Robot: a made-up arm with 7 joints. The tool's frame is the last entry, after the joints.
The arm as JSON. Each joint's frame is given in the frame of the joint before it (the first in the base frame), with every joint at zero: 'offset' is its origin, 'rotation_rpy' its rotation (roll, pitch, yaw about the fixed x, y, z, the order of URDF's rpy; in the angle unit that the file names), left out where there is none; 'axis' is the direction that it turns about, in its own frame. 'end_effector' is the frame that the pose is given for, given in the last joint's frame.
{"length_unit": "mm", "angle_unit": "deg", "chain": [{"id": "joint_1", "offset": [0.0, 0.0, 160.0], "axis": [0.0, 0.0, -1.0]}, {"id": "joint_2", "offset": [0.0, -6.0, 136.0], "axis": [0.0, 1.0, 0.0]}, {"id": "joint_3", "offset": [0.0, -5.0, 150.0], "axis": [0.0, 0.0, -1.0]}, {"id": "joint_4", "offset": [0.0, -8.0, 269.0], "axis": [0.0, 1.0, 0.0]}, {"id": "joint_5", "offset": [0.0, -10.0, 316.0], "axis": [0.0, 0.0, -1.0]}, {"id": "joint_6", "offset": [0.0, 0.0, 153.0], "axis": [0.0, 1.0, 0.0]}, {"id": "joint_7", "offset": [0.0, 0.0, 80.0], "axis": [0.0, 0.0, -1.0]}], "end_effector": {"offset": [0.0, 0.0, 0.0], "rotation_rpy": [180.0, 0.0, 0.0]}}
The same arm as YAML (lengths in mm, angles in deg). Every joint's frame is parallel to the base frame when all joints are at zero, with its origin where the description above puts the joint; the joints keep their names.
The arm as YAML. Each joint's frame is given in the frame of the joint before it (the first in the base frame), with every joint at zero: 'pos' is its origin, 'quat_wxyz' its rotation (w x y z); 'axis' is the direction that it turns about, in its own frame. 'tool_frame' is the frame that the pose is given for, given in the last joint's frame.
length_unit: mm
angle_unit: deg
joints:
  - joint: joint_1
    pos: [0.0, 0.0, 160.0]
    quat_wxyz: [1.0, 0.0, 0.0, 0.0]
    axis: "-z"
  - joint: joint_2
    pos: [0.0, -6.0, 136.0]
    quat_wxyz: [1.0, 0.0, 0.0, 0.0]
    axis: "+y"
  - joint: joint_3
    pos: [0.0, -5.0, 150.0]
    quat_wxyz: [1.0, 0.0, 0.0, 0.0]
    axis: "-z"
  - joint: joint_4
    pos: [0.0, -8.0, 269.0]
    quat_wxyz: [1.0, 0.0, 0.0, 0.0]
    axis: "+y"
  - joint: joint_5
    pos: [0.0, -10.0, 316.0]
    quat_wxyz: [1.0, 0.0, 0.0, 0.0]
    axis: "-z"
  - joint: joint_6
    pos: [0.0, 0.0, 153.0]
    quat_wxyz: [1.0, 0.0, 0.0, 0.0]
    axis: "+y"
  - joint: joint_7
    pos: [0.0, 0.0, 80.0]
    quat_wxyz: [1.0, 0.0, 0.0, 0.0]
    axis: "-z"
tool_frame:
  pos: [0.0, 0.0, 0.0]
  quat_wxyz: [0.0, 1.0, 0.0, 0.0]

